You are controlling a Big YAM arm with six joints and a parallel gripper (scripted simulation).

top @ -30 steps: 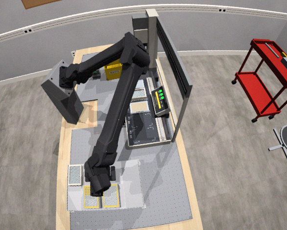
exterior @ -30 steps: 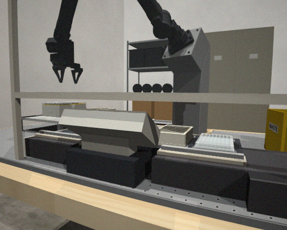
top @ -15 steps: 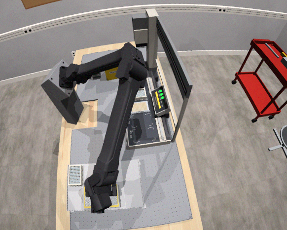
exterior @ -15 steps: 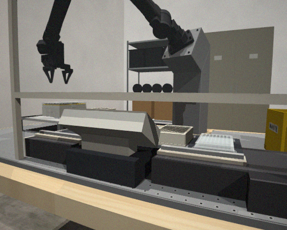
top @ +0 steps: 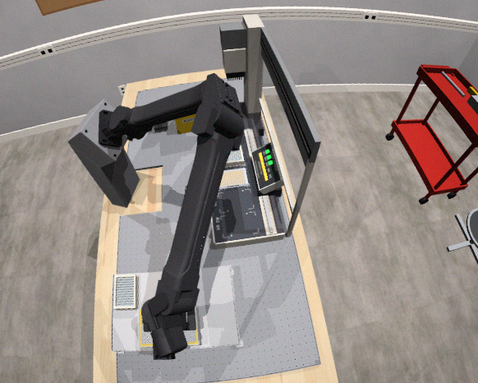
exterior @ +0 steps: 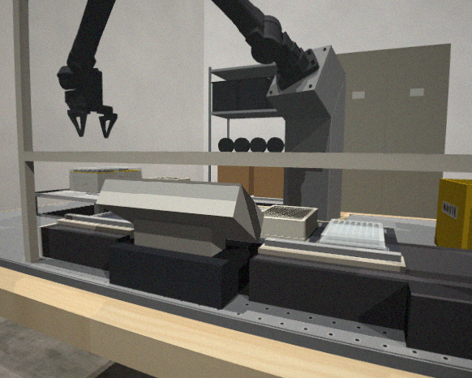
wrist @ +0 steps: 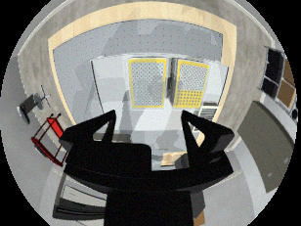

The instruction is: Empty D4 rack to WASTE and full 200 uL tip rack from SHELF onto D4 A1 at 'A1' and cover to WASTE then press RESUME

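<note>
The clear cover is 110 mm below my hand. From my hand the other things lie so: black spare nest (320 mm ahead, 430 mm to the left, 230 mm below); then shelf unit (10 mm behind, 80 mm to the left, 180 mm below); then frame post (520 mm ahead, 70 mm to the left).
</note>
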